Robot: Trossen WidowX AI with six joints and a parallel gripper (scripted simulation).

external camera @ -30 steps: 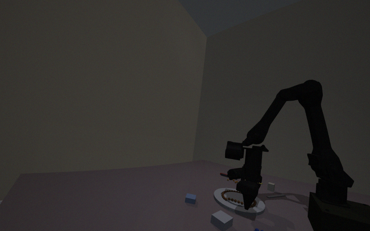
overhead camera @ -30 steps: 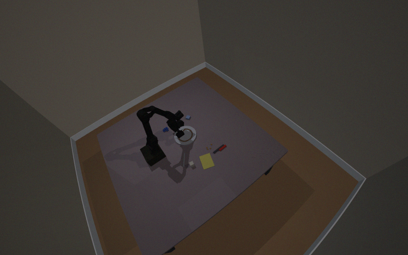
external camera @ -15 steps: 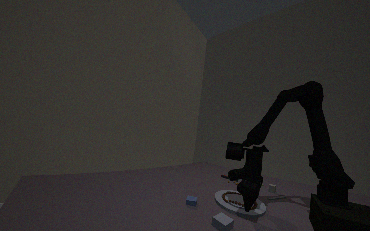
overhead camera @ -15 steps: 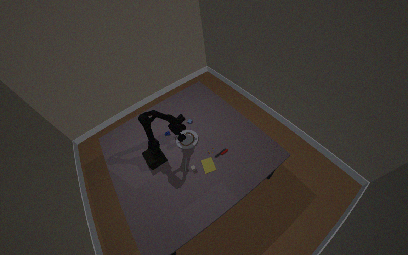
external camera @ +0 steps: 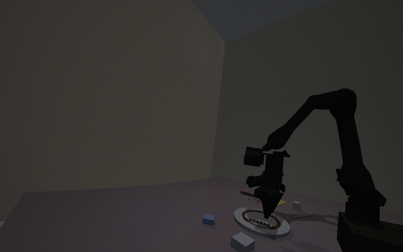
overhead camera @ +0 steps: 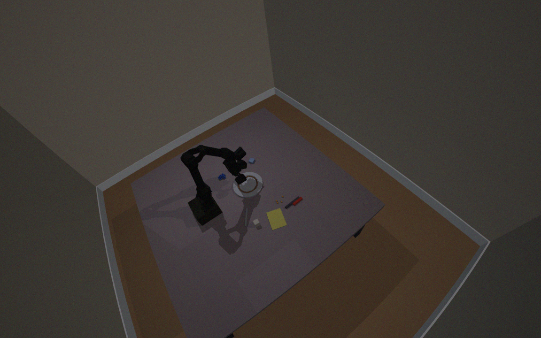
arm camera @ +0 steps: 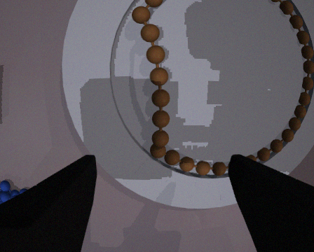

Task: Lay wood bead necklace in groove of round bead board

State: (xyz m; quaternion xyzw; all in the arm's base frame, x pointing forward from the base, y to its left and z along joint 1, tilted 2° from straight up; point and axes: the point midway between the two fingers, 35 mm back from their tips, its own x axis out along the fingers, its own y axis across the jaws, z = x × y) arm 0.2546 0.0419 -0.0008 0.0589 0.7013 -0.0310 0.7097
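My gripper tip is now 30 mm short of the round bead board, 50 mm to the left of it and 40 mm above it. Round my gripper tip: grey block (40 mm ahead, 140 mm to the left, 40 mm below); then blue block (180 mm ahead, 90 mm to the left, 40 mm below); then thin stick (120 mm behind, 230 mm to the right, 50 mm below).
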